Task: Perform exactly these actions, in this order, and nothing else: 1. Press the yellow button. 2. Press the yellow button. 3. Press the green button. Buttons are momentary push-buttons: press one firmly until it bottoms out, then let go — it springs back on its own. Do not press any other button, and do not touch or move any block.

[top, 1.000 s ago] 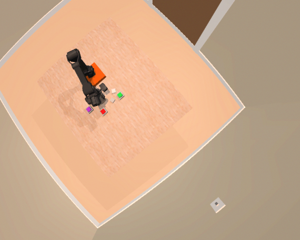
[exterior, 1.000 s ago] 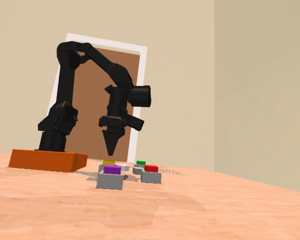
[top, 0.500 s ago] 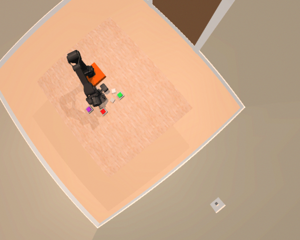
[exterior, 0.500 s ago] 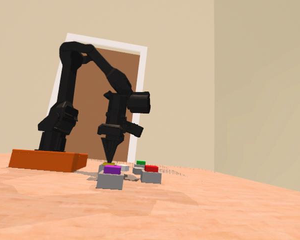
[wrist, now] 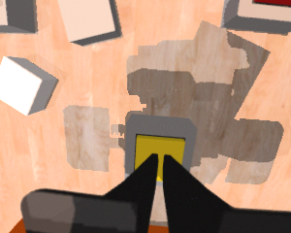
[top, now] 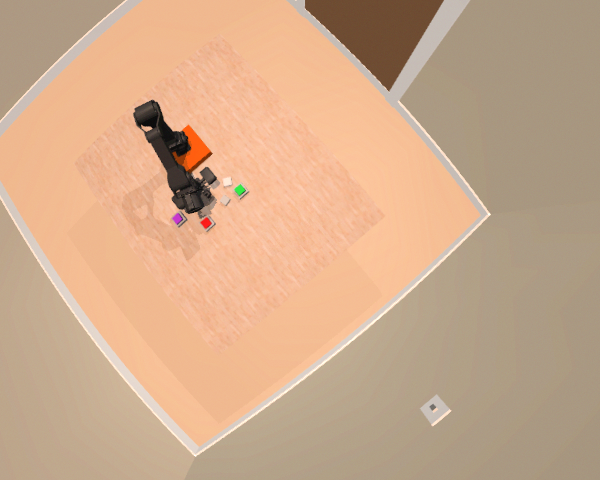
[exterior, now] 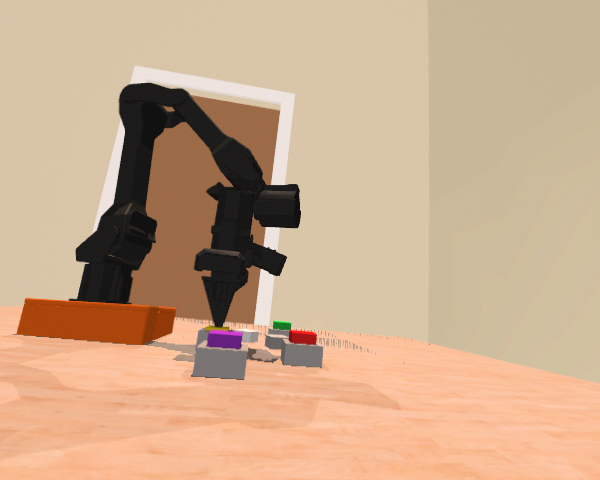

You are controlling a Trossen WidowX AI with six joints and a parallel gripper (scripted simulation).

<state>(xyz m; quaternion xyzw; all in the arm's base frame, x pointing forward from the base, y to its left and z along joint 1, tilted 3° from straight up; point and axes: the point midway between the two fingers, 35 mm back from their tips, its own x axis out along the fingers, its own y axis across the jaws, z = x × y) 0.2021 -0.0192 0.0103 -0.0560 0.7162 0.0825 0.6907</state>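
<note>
Now: gripper tip 80 mm short of the green button and 150 mm to the right of it. Round my gripper tip: pale block 20 mm ahead, 120 mm to the left, 20 mm below; small grey block 80 mm ahead, 70 mm to the left, 20 mm below; yellow button 10 mm below.
</note>
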